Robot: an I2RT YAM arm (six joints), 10 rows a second.
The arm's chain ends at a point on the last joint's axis. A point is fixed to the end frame.
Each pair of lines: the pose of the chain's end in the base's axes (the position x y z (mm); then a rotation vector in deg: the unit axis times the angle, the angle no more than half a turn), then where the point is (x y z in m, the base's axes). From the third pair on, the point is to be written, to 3 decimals.
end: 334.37 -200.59 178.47 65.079 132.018 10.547
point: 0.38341 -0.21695 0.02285
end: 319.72 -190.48 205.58 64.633 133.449 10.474
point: 0.36607 -0.20574 0.04903
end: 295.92 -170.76 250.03 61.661 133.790 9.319
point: 0.344 -0.189 0.094
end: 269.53 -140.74 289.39 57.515 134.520 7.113
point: 0.319 -0.165 0.135
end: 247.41 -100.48 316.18 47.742 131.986 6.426
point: 0.313 -0.130 0.169
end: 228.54 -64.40 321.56 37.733 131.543 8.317
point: 0.306 -0.091 0.179
